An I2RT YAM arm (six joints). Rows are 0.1 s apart.
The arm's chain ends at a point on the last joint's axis. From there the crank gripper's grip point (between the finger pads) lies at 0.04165 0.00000 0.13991 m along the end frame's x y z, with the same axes.
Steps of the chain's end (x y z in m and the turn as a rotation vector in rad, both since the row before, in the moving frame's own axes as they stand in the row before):
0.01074, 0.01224, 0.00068, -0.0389, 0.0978, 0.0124
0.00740, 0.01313, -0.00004, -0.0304, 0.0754, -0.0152
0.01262, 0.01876, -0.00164, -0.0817, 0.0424, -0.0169
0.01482, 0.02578, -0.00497, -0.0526, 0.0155, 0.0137
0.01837, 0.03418, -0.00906, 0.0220, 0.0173, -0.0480
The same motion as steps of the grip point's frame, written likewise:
0.02416, 0.01819, -0.00417, -0.0389, 0.0978, 0.0124
0.01785, 0.01662, -0.00363, -0.0304, 0.0754, -0.0152
0.01860, 0.02935, -0.00397, -0.0817, 0.0424, -0.0169
0.01693, 0.03370, -0.00584, -0.0526, 0.0155, 0.0137
0.02066, 0.02906, -0.00986, 0.0220, 0.0173, -0.0480

